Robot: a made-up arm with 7 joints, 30 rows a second.
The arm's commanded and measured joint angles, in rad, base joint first. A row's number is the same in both.
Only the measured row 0 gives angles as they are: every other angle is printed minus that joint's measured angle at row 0.
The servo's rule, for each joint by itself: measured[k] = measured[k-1] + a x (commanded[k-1-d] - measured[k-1]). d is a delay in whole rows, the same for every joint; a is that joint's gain. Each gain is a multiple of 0.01, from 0.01 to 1. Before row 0 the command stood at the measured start. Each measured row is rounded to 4 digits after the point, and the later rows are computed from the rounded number. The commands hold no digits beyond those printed.
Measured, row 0:
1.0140, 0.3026, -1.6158, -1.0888, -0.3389, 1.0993, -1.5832
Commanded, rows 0 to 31:
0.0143, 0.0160, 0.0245, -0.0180, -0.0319, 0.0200, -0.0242
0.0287, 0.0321, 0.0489, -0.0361, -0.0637, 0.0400, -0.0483
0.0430, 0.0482, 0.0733, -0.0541, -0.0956, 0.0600, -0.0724
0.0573, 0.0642, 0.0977, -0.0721, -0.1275, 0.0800, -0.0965
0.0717, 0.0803, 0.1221, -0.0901, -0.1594, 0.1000, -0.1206
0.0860, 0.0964, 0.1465, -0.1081, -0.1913, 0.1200, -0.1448
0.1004, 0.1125, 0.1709, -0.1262, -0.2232, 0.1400, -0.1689
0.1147, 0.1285, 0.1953, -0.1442, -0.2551, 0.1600, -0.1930
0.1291, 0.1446, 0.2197, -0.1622, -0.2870, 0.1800, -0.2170
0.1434, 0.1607, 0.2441, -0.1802, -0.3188, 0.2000, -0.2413
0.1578, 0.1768, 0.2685, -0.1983, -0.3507, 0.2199, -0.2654
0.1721, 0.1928, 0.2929, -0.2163, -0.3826, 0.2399, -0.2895
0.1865, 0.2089, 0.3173, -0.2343, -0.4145, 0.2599, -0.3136
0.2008, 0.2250, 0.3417, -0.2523, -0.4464, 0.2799, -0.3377
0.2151, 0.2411, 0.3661, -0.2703, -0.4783, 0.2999, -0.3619
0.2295, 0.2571, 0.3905, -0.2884, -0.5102, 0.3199, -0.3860
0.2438, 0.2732, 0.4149, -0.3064, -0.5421, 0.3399, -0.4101
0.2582, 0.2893, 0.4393, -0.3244, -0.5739, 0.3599, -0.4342
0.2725, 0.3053, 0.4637, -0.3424, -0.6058, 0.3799, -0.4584
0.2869, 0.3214, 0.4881, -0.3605, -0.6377, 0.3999, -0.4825
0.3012, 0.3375, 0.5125, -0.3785, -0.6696, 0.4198, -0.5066
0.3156, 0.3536, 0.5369, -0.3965, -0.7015, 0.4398, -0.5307
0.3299, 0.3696, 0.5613, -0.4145, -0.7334, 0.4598, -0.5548
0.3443, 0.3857, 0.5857, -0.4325, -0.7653, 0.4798, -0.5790
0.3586, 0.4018, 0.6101, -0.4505, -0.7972, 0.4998, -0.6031
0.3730, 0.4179, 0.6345, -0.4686, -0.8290, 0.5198, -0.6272
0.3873, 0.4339, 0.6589, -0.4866, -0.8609, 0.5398, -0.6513
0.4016, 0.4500, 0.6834, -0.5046, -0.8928, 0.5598, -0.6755
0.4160, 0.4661, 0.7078, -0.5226, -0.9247, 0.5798, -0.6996
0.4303, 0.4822, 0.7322, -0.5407, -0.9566, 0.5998, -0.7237
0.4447, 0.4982, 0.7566, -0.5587, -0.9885, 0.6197, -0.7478
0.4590, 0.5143, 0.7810, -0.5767, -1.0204, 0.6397, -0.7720
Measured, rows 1 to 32:
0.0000, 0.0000, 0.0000, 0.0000, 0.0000, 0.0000, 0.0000
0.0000, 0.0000, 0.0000, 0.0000, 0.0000, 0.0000, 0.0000
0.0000, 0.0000, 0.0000, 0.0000, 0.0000, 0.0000, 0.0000
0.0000, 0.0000, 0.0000, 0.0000, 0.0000, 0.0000, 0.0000
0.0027, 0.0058, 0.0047, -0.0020, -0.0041, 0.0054, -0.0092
0.0076, 0.0153, 0.0131, -0.0058, -0.0118, 0.0147, -0.0241
0.0143, 0.0271, 0.0245, -0.0111, -0.0227, 0.0269, -0.0425
0.0225, 0.0405, 0.0384, -0.0178, -0.0363, 0.0412, -0.0630
0.0318, 0.0548, 0.0543, -0.0258, -0.0523, 0.0571, -0.0849
0.0421, 0.0698, 0.0718, -0.0349, -0.0704, 0.0741, -0.1077
0.0532, 0.0852, 0.0906, -0.0449, -0.0903, 0.0919, -0.1310
0.0649, 0.1008, 0.1105, -0.0558, -0.1117, 0.1103, -0.1546
0.0771, 0.1166, 0.1312, -0.0675, -0.1345, 0.1291, -0.1783
0.0897, 0.1325, 0.1527, -0.0799, -0.1585, 0.1482, -0.2022
0.1026, 0.1484, 0.1747, -0.0929, -0.1835, 0.1676, -0.2262
0.1158, 0.1644, 0.1972, -0.1065, -0.2094, 0.1871, -0.2503
0.1292, 0.1804, 0.2200, -0.1206, -0.2361, 0.2068, -0.2744
0.1428, 0.1965, 0.2431, -0.1351, -0.2634, 0.2265, -0.2985
0.1565, 0.2126, 0.2665, -0.1500, -0.2913, 0.2463, -0.3226
0.1704, 0.2286, 0.2901, -0.1652, -0.3198, 0.2662, -0.3467
0.1843, 0.2447, 0.3138, -0.1807, -0.3487, 0.2861, -0.3708
0.1983, 0.2608, 0.3376, -0.1965, -0.3780, 0.3060, -0.3949
0.2124, 0.2768, 0.3616, -0.2125, -0.4076, 0.3260, -0.4190
0.2266, 0.2929, 0.3856, -0.2288, -0.4375, 0.3460, -0.4431
0.2408, 0.3090, 0.4097, -0.2453, -0.4677, 0.3659, -0.4672
0.2550, 0.3251, 0.4339, -0.2619, -0.4981, 0.3859, -0.4913
0.2692, 0.3411, 0.4581, -0.2787, -0.5287, 0.4059, -0.5154
0.2835, 0.3572, 0.4823, -0.2956, -0.5595, 0.4259, -0.5396
0.2978, 0.3733, 0.5066, -0.3126, -0.5904, 0.4459, -0.5637
0.3121, 0.3894, 0.5309, -0.3298, -0.6214, 0.4659, -0.5878
0.3264, 0.4054, 0.5552, -0.3470, -0.6525, 0.4859, -0.6119
0.3407, 0.4215, 0.5796, -0.3643, -0.6837, 0.5059, -0.6361
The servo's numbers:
d 4
a 0.19 0.36 0.19 0.11 0.13 0.27 0.38

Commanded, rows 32 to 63:
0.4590, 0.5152, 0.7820, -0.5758, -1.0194, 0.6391, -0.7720
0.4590, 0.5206, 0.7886, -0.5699, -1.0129, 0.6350, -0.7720
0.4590, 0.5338, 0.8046, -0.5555, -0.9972, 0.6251, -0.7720
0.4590, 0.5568, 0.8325, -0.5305, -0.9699, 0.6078, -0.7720
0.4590, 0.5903, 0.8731, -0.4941, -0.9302, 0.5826, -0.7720
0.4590, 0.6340, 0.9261, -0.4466, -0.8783, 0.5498, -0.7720
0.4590, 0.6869, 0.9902, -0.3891, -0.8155, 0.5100, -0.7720
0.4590, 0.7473, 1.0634, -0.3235, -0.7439, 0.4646, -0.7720
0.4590, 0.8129, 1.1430, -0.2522, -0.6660, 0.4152, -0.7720
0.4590, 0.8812, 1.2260, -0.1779, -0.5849, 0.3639, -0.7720
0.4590, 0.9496, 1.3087, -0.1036, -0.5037, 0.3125, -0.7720
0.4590, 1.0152, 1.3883, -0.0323, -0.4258, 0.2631, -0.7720
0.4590, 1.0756, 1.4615, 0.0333, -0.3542, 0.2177, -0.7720
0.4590, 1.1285, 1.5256, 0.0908, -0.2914, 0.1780, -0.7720
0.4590, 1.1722, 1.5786, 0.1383, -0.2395, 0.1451, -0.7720
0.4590, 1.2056, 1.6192, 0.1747, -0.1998, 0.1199, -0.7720
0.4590, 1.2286, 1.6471, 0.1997, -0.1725, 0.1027, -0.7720
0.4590, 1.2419, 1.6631, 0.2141, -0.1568, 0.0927, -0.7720
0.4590, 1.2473, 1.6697, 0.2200, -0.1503, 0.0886, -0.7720
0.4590, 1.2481, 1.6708, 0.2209, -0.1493, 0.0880, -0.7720
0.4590, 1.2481, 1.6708, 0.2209, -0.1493, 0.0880, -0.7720
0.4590, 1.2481, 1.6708, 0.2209, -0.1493, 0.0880, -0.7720
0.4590, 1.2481, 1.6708, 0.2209, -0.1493, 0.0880, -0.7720
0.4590, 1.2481, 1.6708, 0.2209, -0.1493, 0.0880, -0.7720
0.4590, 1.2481, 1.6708, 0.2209, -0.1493, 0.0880, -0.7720
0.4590, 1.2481, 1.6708, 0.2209, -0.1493, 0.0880, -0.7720
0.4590, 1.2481, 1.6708, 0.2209, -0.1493, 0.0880, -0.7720
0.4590, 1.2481, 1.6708, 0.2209, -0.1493, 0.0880, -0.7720
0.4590, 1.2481, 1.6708, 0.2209, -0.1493, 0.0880, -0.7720
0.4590, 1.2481, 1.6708, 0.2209, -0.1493, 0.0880, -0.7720
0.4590, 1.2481, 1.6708, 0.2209, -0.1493, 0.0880, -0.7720
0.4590, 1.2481, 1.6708, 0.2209, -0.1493, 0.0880, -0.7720
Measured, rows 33 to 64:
0.3550, 0.4376, 0.6040, -0.3817, -0.7150, 0.5259, -0.6602
0.3693, 0.4537, 0.6284, -0.3992, -0.7464, 0.5459, -0.6843
0.3836, 0.4697, 0.6528, -0.4167, -0.7779, 0.5658, -0.7084
0.3979, 0.4858, 0.6772, -0.4343, -0.8094, 0.5858, -0.7326
0.4095, 0.4964, 0.6971, -0.4499, -0.8367, 0.6002, -0.7476
0.4189, 0.5051, 0.7145, -0.4631, -0.8596, 0.6096, -0.7569
0.4265, 0.5154, 0.7316, -0.4733, -0.8775, 0.6138, -0.7626
0.4327, 0.5303, 0.7508, -0.4796, -0.8895, 0.6122, -0.7662
0.4377, 0.5519, 0.7740, -0.4812, -0.8948, 0.6042, -0.7684
0.4417, 0.5815, 0.8029, -0.4774, -0.8927, 0.5895, -0.7698
0.4450, 0.6194, 0.8385, -0.4677, -0.8827, 0.5680, -0.7706
0.4477, 0.6654, 0.8812, -0.4518, -0.8647, 0.5401, -0.7711
0.4498, 0.7185, 0.9309, -0.4298, -0.8389, 0.5064, -0.7714
0.4515, 0.7771, 0.9870, -0.4021, -0.8059, 0.4679, -0.7716
0.4529, 0.8392, 1.0481, -0.3693, -0.7666, 0.4259, -0.7718
0.4541, 0.9026, 1.1127, -0.3322, -0.7223, 0.3819, -0.7719
0.4550, 0.9649, 1.1790, -0.2920, -0.6744, 0.3376, -0.7719
0.4558, 1.0238, 1.2449, -0.2499, -0.6246, 0.2945, -0.7719
0.4564, 1.0772, 1.3083, -0.2072, -0.5745, 0.2542, -0.7719
0.4569, 1.1234, 1.3674, -0.1652, -0.5258, 0.2179, -0.7719
0.4573, 1.1613, 1.4205, -0.1251, -0.4799, 0.1868, -0.7719
0.4576, 1.1903, 1.4666, -0.0878, -0.4379, 0.1614, -0.7719
0.4579, 1.2108, 1.5052, -0.0539, -0.4005, 0.1417, -0.7719
0.4581, 1.2242, 1.5367, -0.0237, -0.3678, 0.1272, -0.7719
0.4583, 1.2328, 1.5622, 0.0032, -0.3394, 0.1166, -0.7719
0.4584, 1.2383, 1.5828, 0.0271, -0.3147, 0.1089, -0.7719
0.4585, 1.2418, 1.5995, 0.0484, -0.2932, 0.1033, -0.7719
0.4586, 1.2441, 1.6130, 0.0674, -0.2745, 0.0992, -0.7719
0.4587, 1.2455, 1.6240, 0.0843, -0.2582, 0.0962, -0.7719
0.4588, 1.2464, 1.6329, 0.0993, -0.2440, 0.0940, -0.7719
0.4588, 1.2470, 1.6401, 0.1127, -0.2317, 0.0924, -0.7719
0.4588, 1.2474, 1.6459, 0.1246, -0.2210, 0.0912, -0.7719

